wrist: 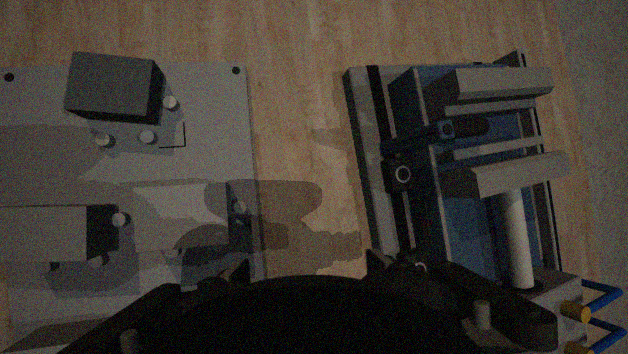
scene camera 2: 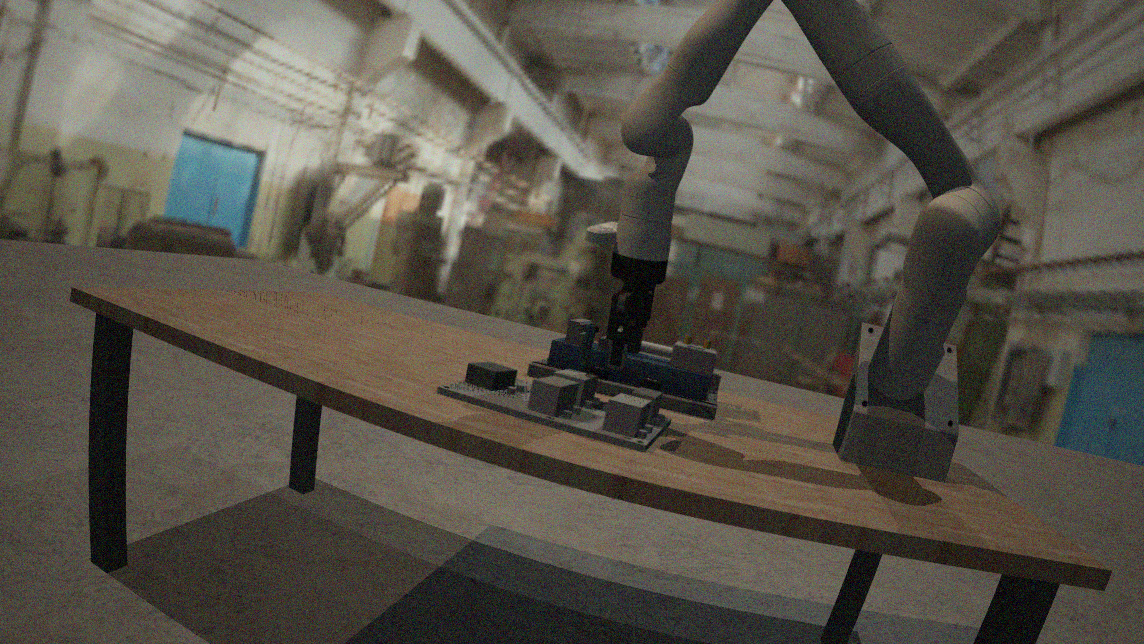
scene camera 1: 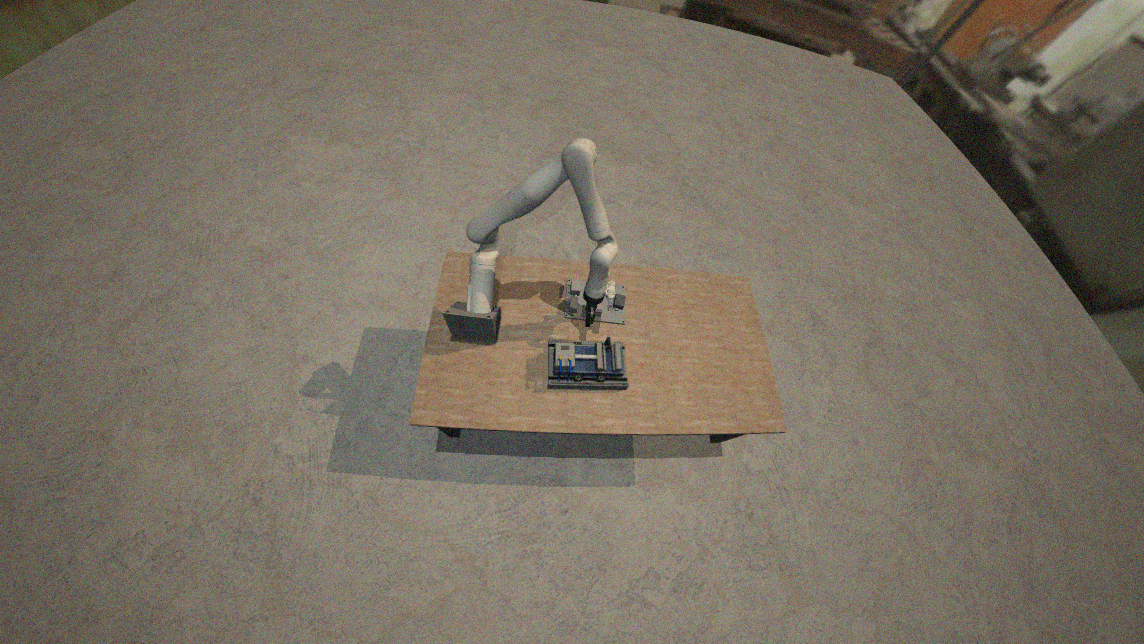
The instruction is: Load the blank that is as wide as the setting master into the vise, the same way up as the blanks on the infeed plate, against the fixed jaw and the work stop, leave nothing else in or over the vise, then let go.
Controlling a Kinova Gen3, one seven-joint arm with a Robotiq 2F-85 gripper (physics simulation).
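Places are measured from the arm's base along level axes (x ahead, y up, z right), in metres.
Pixels of known places: gripper, between the fingertips: (wrist: 308,269) (scene camera 2: 624,360) (scene camera 1: 587,318); arm's base, origin of its link: (scene camera 2: 895,374) (scene camera 1: 479,310).
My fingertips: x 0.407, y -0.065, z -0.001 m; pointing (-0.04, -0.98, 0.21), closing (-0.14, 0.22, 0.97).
Observation:
Ahead of a thing's pixels: the offset from my fingertips to its top centre. "spot": to the spot under its first point. Level surfaces: height alone.
The grey infeed plate @[dy -0.059, dx +0.054, dz -0.117 m] (wrist: 210,114) (scene camera 2: 495,399) (scene camera 1: 612,314) lies left of the blue vise @[dy +0.032, dx -0.005, dz +0.171 m] (wrist: 466,220) (scene camera 2: 651,372) (scene camera 1: 586,364) in the wrist view. A grey blank @[dy -0.034, dx +0.154, dz -0.106 m] (wrist: 109,86) stands at the plate's far corner against pegs. A second grey blank @[dy -0.023, dx +0.060, dz -0.161 m] (wrist: 39,231) stands lower left. In scene camera 2 two grey blanks @[spot: dy -0.034, dx +0.055, dz -0.193 m] (scene camera 2: 553,394) @[dy -0.023, dx -0.030, dz -0.172 m] (scene camera 2: 627,412) and a dark low block @[spot: dy -0.041, dx +0.147, dz -0.136 m] (scene camera 2: 490,375) stand on the plate. My gripper (wrist: 308,269) (scene camera 2: 621,352) (scene camera 1: 589,318) is open and empty, low over the plate's near edge, by the gap to the vise. The vise's two grey jaws (wrist: 505,83) (wrist: 518,173) stand apart.
A dark work-stop arm (wrist: 456,128) reaches across the vise between the jaws. A white screw @[spot: dy +0.016, dx -0.022, dz +0.159 m] (wrist: 516,237) and blue hoses @[spot: dy +0.041, dx -0.082, dz +0.211 m] (wrist: 604,297) are at the vise's near end. The arm's base (scene camera 2: 892,436) stands on the wooden table @[dy -0.067 m] (scene camera 1: 696,368).

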